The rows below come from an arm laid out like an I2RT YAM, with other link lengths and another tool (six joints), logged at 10 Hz.
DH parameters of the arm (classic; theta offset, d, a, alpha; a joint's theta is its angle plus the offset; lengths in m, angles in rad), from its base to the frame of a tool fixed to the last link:
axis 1: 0 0.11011 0.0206 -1.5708
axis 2: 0 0 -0.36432 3.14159
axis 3: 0.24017 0 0.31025 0
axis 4: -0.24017 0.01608 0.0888 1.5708
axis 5: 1.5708 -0.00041 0 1.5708
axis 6: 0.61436 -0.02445 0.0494 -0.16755
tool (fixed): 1.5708 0.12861 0 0
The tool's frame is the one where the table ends.
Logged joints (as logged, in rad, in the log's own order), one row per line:
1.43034 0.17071 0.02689 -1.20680 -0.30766 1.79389
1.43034 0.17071 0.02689 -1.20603 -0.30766 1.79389
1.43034 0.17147 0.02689 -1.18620 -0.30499 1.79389
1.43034 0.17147 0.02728 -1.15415 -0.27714 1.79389
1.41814 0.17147 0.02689 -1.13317 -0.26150 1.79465
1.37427 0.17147 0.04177 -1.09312 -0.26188 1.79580
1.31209 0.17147 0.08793 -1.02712 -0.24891 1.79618
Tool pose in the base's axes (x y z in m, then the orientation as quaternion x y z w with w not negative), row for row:
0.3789 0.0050 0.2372 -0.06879 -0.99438 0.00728 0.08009
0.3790 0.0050 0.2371 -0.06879 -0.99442 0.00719 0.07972
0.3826 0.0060 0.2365 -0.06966 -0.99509 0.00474 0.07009
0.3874 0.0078 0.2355 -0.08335 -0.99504 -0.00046 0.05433
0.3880 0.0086 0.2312 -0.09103 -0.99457 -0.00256 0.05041
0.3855 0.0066 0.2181 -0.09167 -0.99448 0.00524 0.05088
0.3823 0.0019 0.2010 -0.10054 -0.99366 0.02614 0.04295
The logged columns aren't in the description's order. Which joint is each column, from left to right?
Columns, left to right: axis 3, axis 1, axis 5, axis 4, axis 6, axis 2.
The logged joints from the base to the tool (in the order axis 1, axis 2, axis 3, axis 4, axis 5, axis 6), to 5 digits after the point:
0.17071 1.79389 1.43034 -1.20680 0.02689 -0.30766
0.17071 1.79389 1.43034 -1.20603 0.02689 -0.30766
0.17147 1.79389 1.43034 -1.18620 0.02689 -0.30499
0.17147 1.79389 1.43034 -1.15415 0.02728 -0.27714
0.17147 1.79465 1.41814 -1.13317 0.02689 -0.26150
0.17147 1.79580 1.37427 -1.09312 0.04177 -0.26188
0.17147 1.79618 1.31209 -1.02712 0.08793 -0.24891

